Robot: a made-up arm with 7 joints. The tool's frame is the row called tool. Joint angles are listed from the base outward.
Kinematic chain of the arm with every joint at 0, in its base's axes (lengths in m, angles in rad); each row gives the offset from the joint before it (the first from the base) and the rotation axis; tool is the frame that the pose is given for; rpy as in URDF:
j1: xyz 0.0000 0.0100 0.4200 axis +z
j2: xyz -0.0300 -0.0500 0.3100 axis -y
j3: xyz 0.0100 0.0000 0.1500 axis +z
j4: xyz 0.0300 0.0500 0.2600 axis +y
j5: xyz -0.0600 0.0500 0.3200 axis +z
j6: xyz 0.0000 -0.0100 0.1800 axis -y
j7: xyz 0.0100 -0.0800 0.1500 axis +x
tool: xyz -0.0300 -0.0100 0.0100 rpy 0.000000 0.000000 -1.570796
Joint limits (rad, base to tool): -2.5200..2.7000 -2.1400..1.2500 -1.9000..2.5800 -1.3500..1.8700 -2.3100..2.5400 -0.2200..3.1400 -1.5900..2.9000
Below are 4 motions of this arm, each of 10 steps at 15 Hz.
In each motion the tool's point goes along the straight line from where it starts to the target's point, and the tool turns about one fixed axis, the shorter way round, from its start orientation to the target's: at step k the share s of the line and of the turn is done. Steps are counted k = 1, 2, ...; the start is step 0. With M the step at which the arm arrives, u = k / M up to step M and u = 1 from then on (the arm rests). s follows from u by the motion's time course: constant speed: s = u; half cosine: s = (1 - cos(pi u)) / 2; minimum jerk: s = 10 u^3 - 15 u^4 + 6 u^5.
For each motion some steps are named. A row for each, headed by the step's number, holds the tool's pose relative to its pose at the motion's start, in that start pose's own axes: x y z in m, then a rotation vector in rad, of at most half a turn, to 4 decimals.
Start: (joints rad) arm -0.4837 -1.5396 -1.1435 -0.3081 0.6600 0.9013 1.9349
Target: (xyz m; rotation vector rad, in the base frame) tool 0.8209 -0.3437 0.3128 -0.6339 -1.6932 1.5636
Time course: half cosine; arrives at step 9
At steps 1, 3, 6, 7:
1: 0.0159 0.0074 -0.0009 0.0018 0.0152 -0.0403
3: 0.1320 0.0611 -0.0071 0.0152 0.1261 -0.3343
6: 0.3959 0.1834 -0.0214 0.0457 0.3783 -1.0028
7: 0.4661 0.2160 -0.0252 0.0537 0.4454 -1.1807

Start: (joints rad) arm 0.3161 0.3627 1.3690 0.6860 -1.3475 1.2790 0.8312
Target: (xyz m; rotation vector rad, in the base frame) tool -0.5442 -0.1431 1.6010 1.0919 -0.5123 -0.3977
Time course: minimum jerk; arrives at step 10
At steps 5, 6, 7, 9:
5: 0.0562 -0.0344 0.0694 0.0553 0.0159 -0.1097
6: 0.0767 -0.0470 0.0947 0.0755 0.0217 -0.1497
7: 0.0940 -0.0576 0.1161 0.0926 0.0266 -0.1836
9: 0.1114 -0.0683 0.1375 0.1097 0.0315 -0.2175

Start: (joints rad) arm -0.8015 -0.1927 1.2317 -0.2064 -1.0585 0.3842 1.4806
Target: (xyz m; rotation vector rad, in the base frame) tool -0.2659 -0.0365 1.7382 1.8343 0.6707 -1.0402
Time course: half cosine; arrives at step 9
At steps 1, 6, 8, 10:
1: -0.0010 -0.0034 -0.0020 -0.0064 0.0065 0.0038
6: -0.0250 -0.0849 -0.0487 -0.1581 0.1616 0.0938
8: -0.0323 -0.1098 -0.0630 -0.2044 0.2090 0.1213
10: -0.0333 -0.1132 -0.0650 -0.2108 0.2155 0.1251

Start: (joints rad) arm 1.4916 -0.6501 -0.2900 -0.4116 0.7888 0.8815 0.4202
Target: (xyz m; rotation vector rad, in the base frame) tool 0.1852 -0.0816 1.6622 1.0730 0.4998 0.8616
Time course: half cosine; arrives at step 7
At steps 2, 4, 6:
2: -0.0304 -0.0590 0.0407 0.0823 -0.0138 0.0896
4: -0.0986 -0.1917 0.1322 0.2673 -0.0447 0.2909
6: -0.1533 -0.2981 0.2056 0.4157 -0.0695 0.4523

